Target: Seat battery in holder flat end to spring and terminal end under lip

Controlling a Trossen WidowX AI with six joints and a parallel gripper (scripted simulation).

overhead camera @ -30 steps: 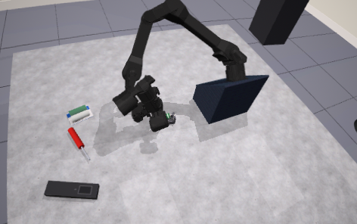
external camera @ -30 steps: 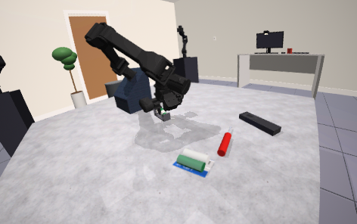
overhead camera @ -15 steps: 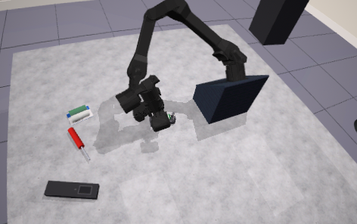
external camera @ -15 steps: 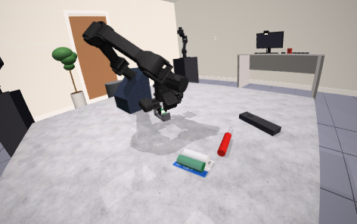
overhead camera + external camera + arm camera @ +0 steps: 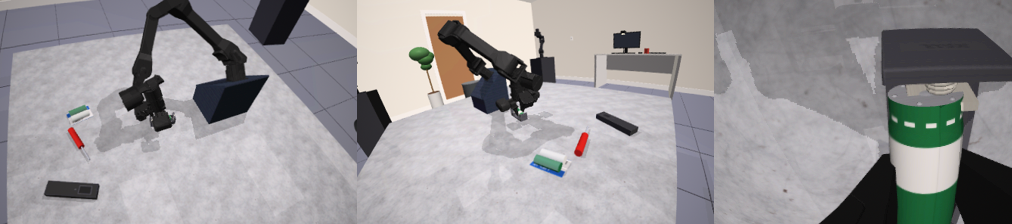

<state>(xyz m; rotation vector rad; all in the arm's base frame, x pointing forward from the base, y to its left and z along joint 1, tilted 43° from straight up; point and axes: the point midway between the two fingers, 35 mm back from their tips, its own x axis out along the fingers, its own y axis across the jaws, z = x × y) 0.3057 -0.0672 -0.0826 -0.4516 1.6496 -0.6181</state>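
Now: the battery 10 mm above my gripper tip. Also, from my gripper tip: red screwdriver: 310 mm ahead, 40 mm to the left; then black remote control: 350 mm ahead, 190 mm to the left.
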